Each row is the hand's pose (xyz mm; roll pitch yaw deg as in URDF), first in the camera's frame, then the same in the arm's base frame.
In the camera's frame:
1: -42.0 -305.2 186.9 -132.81 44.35 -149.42
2: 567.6 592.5 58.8 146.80 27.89 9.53
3: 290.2 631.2 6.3 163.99 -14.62 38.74
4: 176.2 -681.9 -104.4 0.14 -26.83 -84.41
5: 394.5 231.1 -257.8 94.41 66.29 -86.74
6: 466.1 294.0 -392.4 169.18 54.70 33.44
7: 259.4 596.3 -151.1 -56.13 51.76 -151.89
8: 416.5 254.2 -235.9 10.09 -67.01 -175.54
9: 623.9 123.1 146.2 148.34 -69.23 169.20
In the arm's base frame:
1: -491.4 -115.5 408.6 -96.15 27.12 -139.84
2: 298.8 429.4 -113.4 110.02 21.22 -18.80
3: 36.5 481.5 -211.7 133.88 1.69 29.68
4: -360.5 -622.6 399.0 8.01 -60.38 -102.65
5: 51.2 -8.8 -199.8 100.55 32.51 -94.44
6: 134.7 -46.0 -337.0 110.40 52.37 -27.88
7: -1.2 370.8 -326.9 -15.66 33.95 -135.98
8: 77.7 18.2 -191.6 64.49 -47.11 124.60
9: 251.7 88.2 222.0 -165.98 -44.17 116.97

